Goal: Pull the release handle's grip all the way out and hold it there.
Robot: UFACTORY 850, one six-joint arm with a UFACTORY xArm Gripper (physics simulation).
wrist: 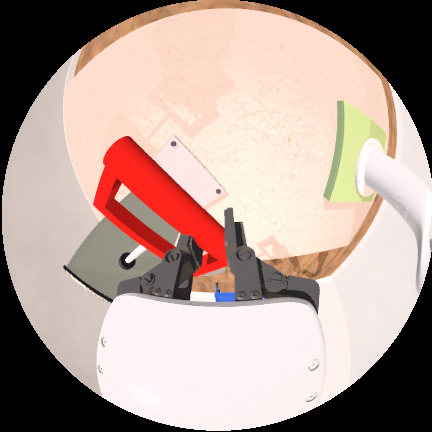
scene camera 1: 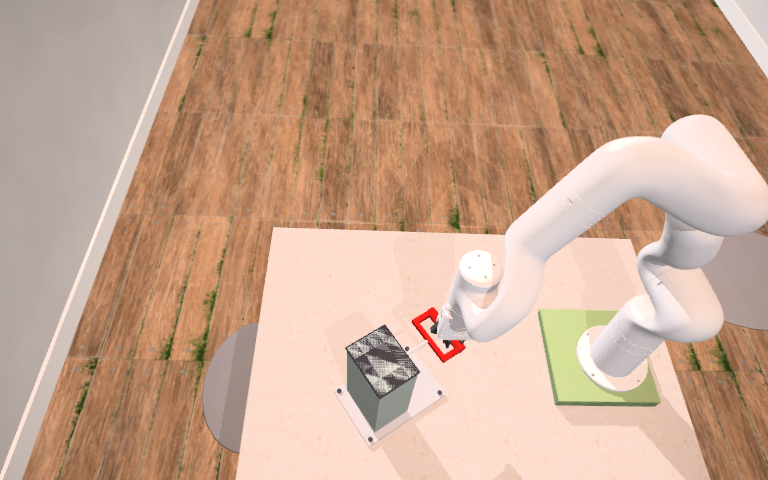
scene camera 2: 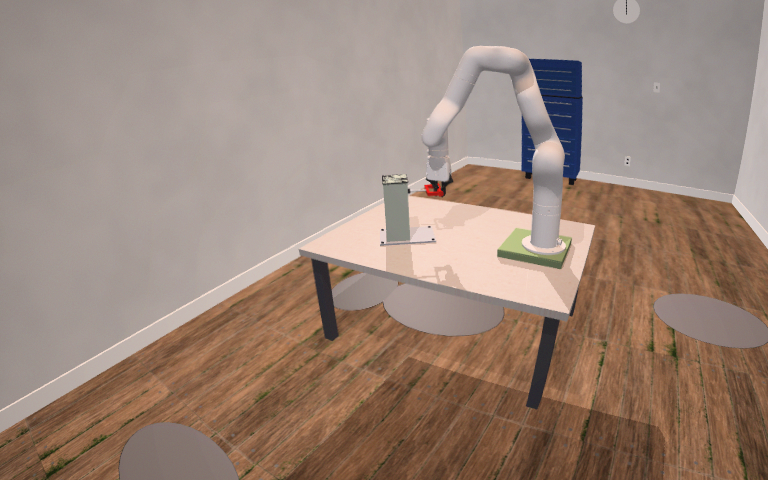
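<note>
The release handle's red grip (scene camera 1: 453, 353) (scene camera 2: 429, 192) (wrist: 160, 185) is a rectangular loop with a thick outer bar. It stands off the grey-green post (scene camera 1: 361, 384) (scene camera 2: 397, 212) (wrist: 95, 250), well above the table. A thin white rod (scene camera 1: 417, 346) (scene camera 2: 417, 190) (wrist: 136, 253) shows in the gap between post and grip. My gripper (scene camera 1: 440, 336) (scene camera 2: 438, 188) (wrist: 213, 221) points down and is shut on the grip's thick bar, nearer one end than the middle in the wrist view. The fingers partly hide that end of the bar.
The post stands on a pale bolted plate (scene camera 1: 427, 390) (scene camera 2: 421, 234) (wrist: 190, 175) on the table (scene camera 1: 317, 271) (scene camera 2: 351, 243). My arm's base stands on a green block (scene camera 1: 566, 390) (scene camera 2: 512, 246) (wrist: 350, 150) to the right. A blue cabinet (scene camera 2: 566, 130) stands beyond the table.
</note>
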